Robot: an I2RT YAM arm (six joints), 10 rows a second.
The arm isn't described. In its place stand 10 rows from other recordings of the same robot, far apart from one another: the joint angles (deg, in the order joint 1, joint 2, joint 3, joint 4, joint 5, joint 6), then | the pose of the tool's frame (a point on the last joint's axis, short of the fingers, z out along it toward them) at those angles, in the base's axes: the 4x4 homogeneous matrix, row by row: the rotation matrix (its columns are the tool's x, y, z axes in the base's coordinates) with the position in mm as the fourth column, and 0 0 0 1 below.
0.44 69.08 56.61 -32.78 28.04 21.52 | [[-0.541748 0.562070 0.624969 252.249], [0.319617 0.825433 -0.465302 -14.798], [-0.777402 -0.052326 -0.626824 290.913], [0 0 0 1]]
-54.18 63.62 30.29 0.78 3.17 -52.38 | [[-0.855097 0.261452 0.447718 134.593], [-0.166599 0.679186 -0.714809 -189.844], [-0.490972 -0.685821 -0.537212 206.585], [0 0 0 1]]
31.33 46.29 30.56 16.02 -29.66 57.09 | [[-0.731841 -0.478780 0.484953 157.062], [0.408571 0.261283 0.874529 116.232], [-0.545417 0.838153 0.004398 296.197], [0 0 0 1]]
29.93 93.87 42.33 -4.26 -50.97 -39.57 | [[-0.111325 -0.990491 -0.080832 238.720], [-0.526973 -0.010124 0.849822 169.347], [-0.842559 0.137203 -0.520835 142.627], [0 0 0 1]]
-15.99 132.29 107.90 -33.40 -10.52 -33.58 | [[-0.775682 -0.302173 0.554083 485.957], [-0.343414 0.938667 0.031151 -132.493], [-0.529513 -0.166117 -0.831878 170.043], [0 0 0 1]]
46.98 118.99 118.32 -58.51 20.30 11.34 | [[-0.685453 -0.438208 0.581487 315.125], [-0.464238 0.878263 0.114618 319.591], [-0.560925 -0.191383 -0.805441 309.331], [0 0 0 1]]
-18.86 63.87 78.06 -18.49 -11.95 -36.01 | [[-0.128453 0.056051 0.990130 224.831], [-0.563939 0.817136 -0.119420 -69.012], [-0.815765 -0.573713 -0.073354 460.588], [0 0 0 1]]
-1.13 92.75 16.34 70.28 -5.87 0.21 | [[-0.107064 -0.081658 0.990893 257.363], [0.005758 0.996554 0.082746 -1.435], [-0.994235 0.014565 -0.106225 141.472], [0 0 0 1]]
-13.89 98.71 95.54 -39.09 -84.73 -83.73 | [[0.617927 -0.724652 0.305034 362.942], [-0.246857 0.189532 0.950336 -53.234], [-0.746477 -0.662538 -0.061768 368.853], [0 0 0 1]]
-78.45 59.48 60.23 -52.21 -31.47 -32.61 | [[-0.547166 0.564651 0.617883 57.282], [0.381752 0.825289 -0.416129 -187.475], [-0.744900 0.008186 -0.667126 322.496], [0 0 0 1]]
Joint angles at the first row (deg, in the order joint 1, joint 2, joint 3, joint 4, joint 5, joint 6):
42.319, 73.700, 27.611, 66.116, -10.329, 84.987
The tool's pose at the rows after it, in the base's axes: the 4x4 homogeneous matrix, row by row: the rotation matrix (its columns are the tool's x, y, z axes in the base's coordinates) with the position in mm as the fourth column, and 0 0 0 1 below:
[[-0.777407 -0.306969 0.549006 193.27], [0.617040 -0.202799 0.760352 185.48], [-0.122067 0.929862 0.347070 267.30], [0 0 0 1]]
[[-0.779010 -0.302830 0.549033 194.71], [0.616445 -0.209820 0.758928 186.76], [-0.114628 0.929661 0.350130 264.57], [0 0 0 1]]
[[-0.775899 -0.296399 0.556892 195.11], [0.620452 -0.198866 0.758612 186.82], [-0.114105 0.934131 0.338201 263.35], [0 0 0 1]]
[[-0.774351 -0.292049 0.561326 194.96], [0.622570 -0.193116 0.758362 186.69], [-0.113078 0.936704 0.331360 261.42], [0 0 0 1]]
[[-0.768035 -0.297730 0.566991 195.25], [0.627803 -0.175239 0.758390 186.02], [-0.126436 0.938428 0.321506 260.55], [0 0 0 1]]
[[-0.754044 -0.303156 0.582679 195.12], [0.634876 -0.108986 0.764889 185.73], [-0.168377 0.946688 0.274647 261.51], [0 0 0 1]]
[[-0.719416 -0.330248 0.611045 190.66], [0.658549 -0.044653 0.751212 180.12], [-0.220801 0.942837 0.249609 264.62], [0 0 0 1]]
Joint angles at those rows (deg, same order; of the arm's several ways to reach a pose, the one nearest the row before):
42.360, 76.142, 28.383, 68.469, -11.065, 86.672
42.363, 77.250, 28.322, 69.824, -11.000, 87.137
42.356, 77.170, 28.301, 69.000, -10.684, 86.923
42.385, 77.253, 28.040, 68.906, -10.472, 86.839
42.251, 77.037, 27.949, 68.166, -10.378, 85.892
42.269, 75.376, 28.487, 63.085, -10.026, 82.809
42.241, 72.139, 27.960, 58.793, -8.358, 78.990

